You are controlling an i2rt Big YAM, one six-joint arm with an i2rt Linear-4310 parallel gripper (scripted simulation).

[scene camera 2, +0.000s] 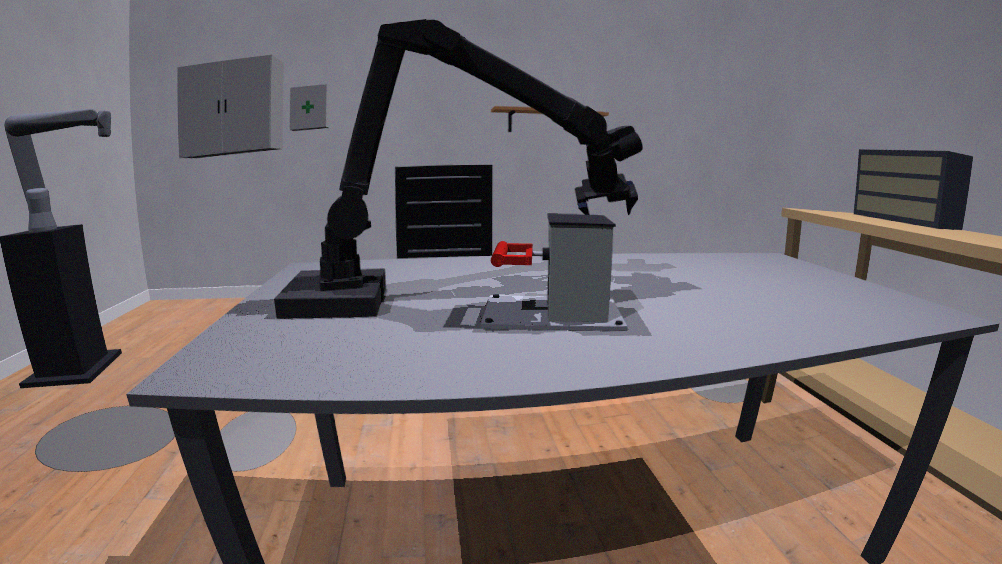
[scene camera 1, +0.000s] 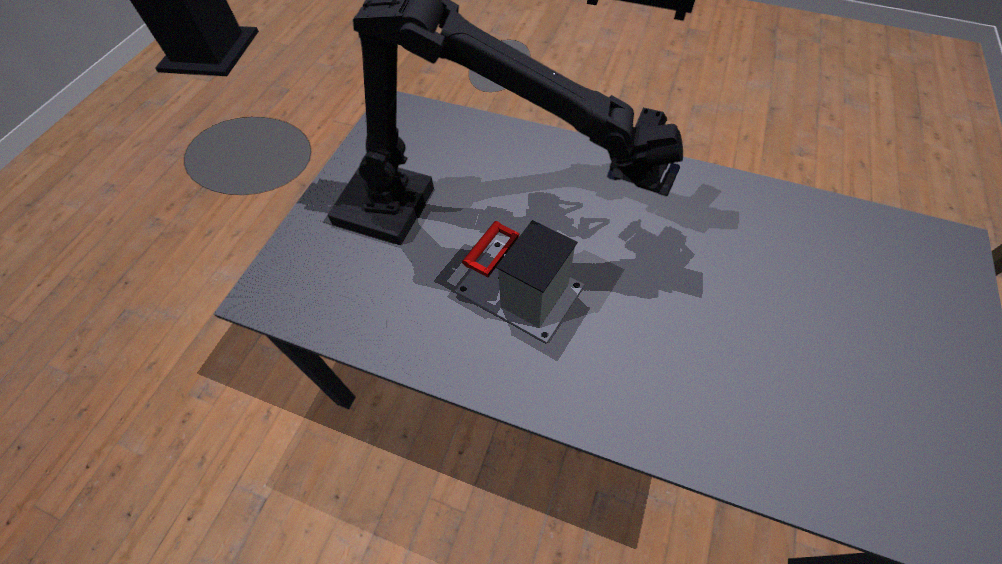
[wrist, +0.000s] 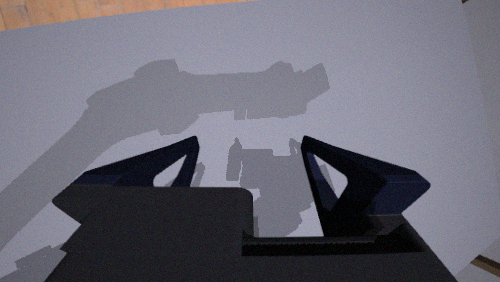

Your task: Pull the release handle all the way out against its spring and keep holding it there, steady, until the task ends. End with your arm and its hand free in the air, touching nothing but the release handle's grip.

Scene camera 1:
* my gripper: 650, 180
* bolted base plate: 484, 291
